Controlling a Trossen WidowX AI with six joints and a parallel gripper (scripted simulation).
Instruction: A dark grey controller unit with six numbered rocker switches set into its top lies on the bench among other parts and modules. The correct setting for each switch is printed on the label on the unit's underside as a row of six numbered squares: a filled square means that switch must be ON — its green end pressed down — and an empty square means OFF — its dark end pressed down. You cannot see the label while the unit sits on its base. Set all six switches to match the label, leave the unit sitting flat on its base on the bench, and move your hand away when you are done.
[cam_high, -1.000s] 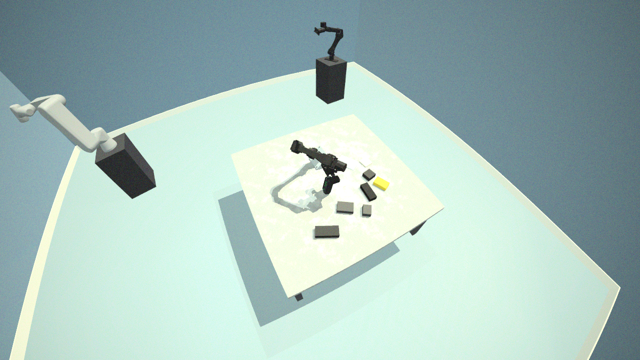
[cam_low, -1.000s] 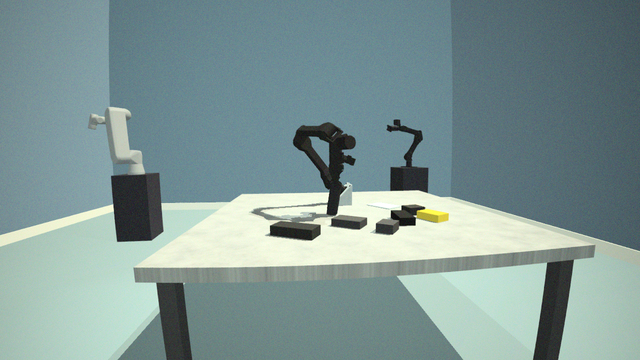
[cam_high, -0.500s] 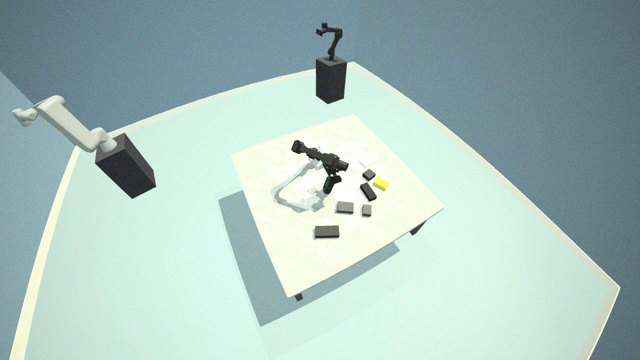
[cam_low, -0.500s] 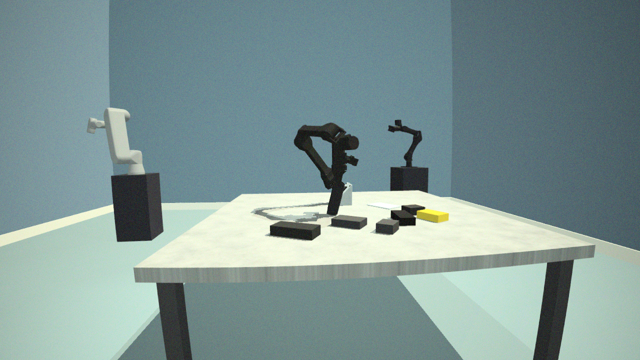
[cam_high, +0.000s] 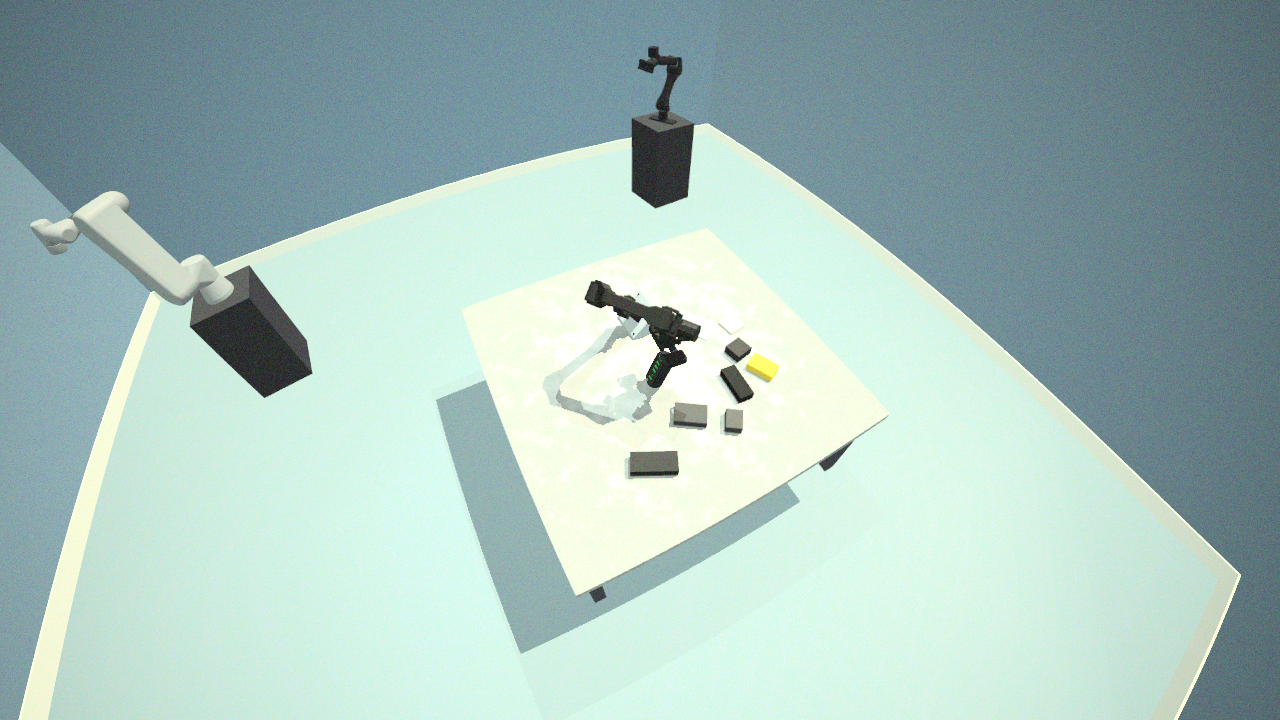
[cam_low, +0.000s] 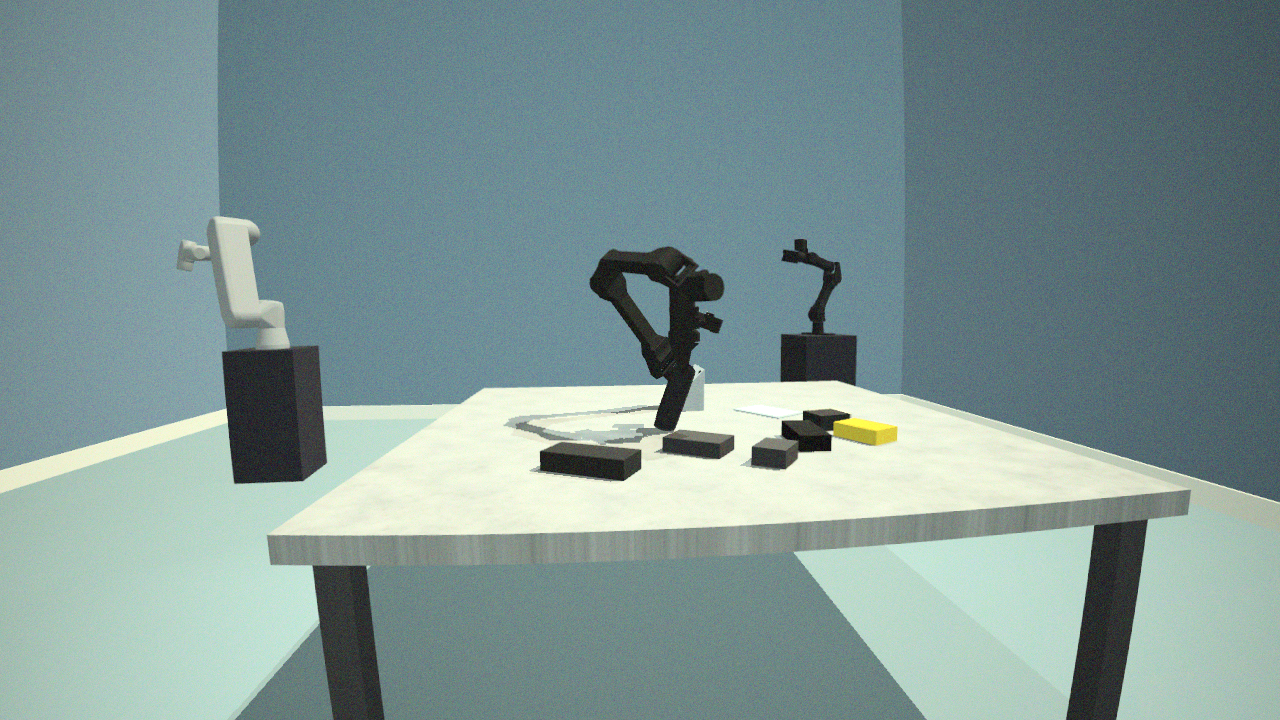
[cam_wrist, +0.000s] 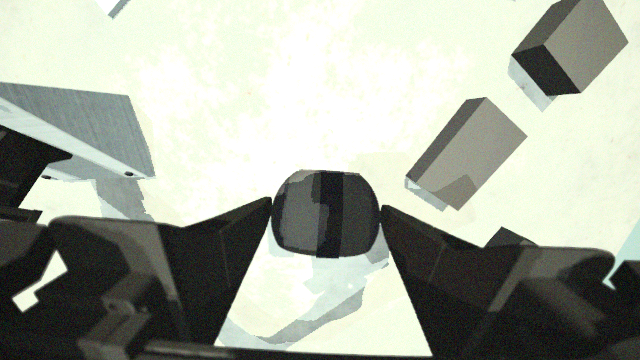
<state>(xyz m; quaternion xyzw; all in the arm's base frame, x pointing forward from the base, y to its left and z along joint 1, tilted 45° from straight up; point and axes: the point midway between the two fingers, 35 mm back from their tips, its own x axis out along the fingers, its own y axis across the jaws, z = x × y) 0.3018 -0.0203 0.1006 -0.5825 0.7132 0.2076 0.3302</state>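
The flat grey block is 180 mm ahead of my gripper tip, 20 mm to the right of it and 110 mm below it. The rest, counted from my gripper tip: yellow block (180 mm ahead, 350 mm to the left, 110 mm below); then small grey cube (290 mm ahead, 90 mm to the left, 110 mm below); then long dark block (260 mm ahead, 240 mm to the right, 110 mm below).
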